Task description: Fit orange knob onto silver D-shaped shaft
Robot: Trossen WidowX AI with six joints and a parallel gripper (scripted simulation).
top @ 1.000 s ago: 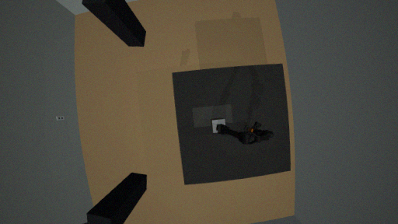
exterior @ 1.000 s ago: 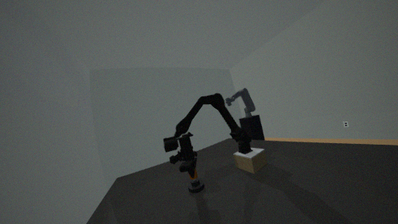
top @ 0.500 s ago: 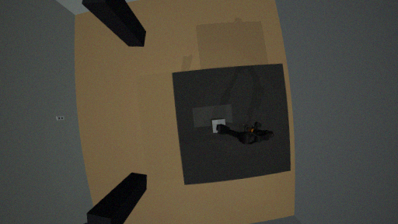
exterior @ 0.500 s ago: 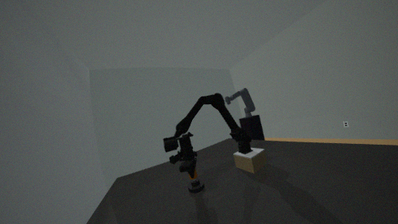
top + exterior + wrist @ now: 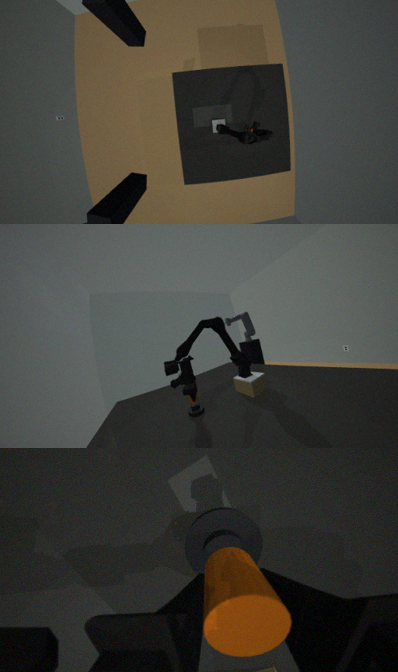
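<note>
My gripper tip is now 30 mm below the orange knob. From my gripper tip the other things lie so: dark round pedestal 40 mm below.
</note>
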